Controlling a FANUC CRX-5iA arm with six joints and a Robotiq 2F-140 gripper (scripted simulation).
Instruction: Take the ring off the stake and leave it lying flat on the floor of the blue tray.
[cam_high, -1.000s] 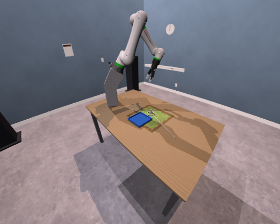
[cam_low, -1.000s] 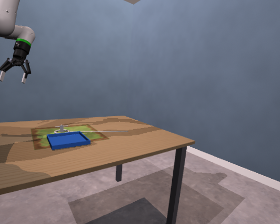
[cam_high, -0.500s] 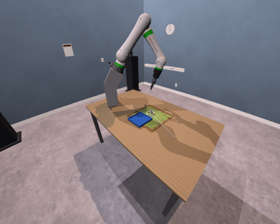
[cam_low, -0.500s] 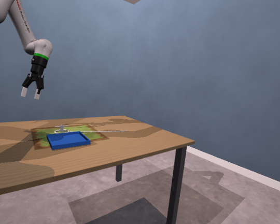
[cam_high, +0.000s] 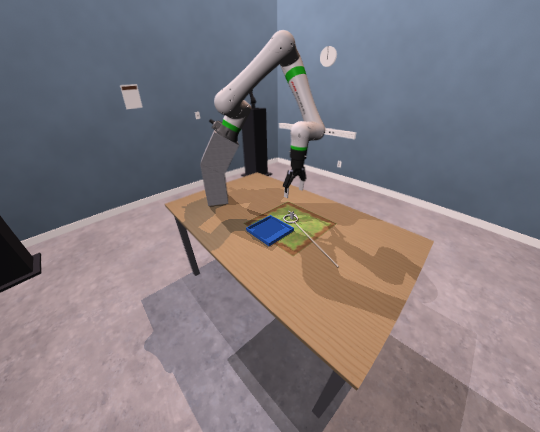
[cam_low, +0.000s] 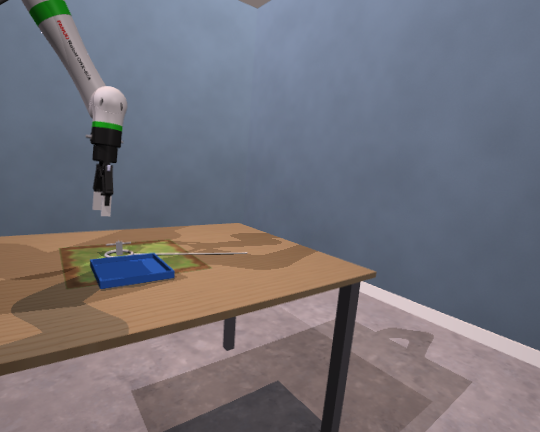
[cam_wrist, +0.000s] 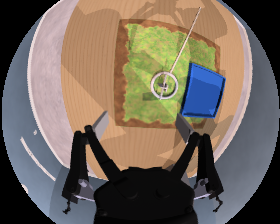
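My gripper is now 12 cm above the short grey stake, 6 cm to the left of it and 4 cm short of it. The rest, counted from my hand: blue tray: 25 cm to the right, 14 cm below, 2 cm ahead; green mat: 16 cm below, 11 cm to the right, 6 cm ahead.
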